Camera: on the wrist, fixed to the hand. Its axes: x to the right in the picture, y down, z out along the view.
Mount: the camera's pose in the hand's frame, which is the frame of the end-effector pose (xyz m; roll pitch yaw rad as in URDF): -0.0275 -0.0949 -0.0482 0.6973 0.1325 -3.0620
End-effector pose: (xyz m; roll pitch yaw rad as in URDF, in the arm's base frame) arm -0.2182 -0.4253 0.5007 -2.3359 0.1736 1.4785
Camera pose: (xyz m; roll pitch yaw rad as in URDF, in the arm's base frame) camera -0.2499 -0.4319 0.6058 3.0173 -0.3223 -1.6202
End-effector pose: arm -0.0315 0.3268 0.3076 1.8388 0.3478 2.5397
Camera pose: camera -0.0286 0.2379 0.2429 -1.0968 -0.3028 -0.7579
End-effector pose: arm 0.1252 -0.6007 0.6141 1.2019 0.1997 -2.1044
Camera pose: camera 0.1588 -0.5649 0.5158 -0.4967 -0.0774 0.9420
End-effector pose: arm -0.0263 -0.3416 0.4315 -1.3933 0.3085 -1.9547
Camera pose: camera -0.0857 -0.3172 0.5207 2.0346 -0.3594 1.3413
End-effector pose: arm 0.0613 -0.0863 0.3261 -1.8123 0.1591 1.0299
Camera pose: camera 0.0764 -0.1079 0.4328 2.4803 -0.2664 -1.9980
